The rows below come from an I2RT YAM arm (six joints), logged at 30 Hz.
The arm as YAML. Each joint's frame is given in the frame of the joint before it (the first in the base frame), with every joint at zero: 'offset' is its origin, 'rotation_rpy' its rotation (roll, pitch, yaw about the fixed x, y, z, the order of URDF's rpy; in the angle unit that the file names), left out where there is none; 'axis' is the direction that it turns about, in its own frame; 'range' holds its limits. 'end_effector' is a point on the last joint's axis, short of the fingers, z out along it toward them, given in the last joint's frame.
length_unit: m
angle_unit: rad
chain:
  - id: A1
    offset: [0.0, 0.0, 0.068]
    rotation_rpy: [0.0, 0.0, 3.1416]
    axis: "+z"
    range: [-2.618, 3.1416]
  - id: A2
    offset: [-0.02, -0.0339, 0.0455]
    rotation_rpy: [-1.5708, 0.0, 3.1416]
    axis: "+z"
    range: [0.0, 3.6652]
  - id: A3
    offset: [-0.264, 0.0, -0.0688]
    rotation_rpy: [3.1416, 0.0, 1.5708]
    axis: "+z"
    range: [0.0, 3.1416]
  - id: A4
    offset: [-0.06, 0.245, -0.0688]
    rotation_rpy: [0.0, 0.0, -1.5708]
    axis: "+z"
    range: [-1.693, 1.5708]
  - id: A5
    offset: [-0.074, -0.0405, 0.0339]
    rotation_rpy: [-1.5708, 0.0, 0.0]
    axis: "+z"
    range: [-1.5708, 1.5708]
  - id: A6
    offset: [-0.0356, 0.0, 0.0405]
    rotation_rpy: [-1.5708, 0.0, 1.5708]
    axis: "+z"
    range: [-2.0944, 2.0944]
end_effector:
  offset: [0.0, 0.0, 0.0]
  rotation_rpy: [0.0, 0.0, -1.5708]
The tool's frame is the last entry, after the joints.
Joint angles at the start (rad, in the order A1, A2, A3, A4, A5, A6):
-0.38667 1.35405 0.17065 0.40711 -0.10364 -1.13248
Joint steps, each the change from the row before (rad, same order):
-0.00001 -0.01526 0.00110 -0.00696 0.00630 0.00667
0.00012 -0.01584 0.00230 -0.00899 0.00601 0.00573
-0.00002 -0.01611 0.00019 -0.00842 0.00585 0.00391
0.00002 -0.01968 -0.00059 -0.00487 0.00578 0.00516
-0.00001 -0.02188 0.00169 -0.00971 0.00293 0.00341
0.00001 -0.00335 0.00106 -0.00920 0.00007 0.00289
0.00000 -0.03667 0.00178 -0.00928 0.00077 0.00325
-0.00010 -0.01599 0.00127 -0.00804 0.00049 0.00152
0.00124 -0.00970 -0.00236 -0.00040 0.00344 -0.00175
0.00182 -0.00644 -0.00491 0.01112 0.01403 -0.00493
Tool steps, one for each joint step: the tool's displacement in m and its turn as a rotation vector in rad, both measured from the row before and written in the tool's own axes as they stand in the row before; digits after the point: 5 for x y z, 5 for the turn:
-0.00066 -0.00158 -0.00152 0.01115 0.00170 0.00573
-0.00082 -0.00181 -0.00154 0.01077 0.00140 0.00479
-0.00052 -0.00122 -0.00166 0.00962 0.00184 0.00323
-0.00081 -0.00171 -0.00207 0.01526 -0.00108 0.00397
-0.00116 -0.00218 -0.00223 0.01368 -0.00352 0.00233
0.00006 0.00017 -0.00032 -0.00424 0.00220 0.00325
-0.00223 -0.00384 -0.00386 0.02631 -0.01243 0.00103
-0.00084 -0.00146 -0.00166 0.00846 -0.00366 0.00089
-0.00034 -0.00025 -0.00107 0.00724 -0.00090 -0.00304
-0.00004 -0.00030 -0.00079 0.01688 0.00561 -0.00689

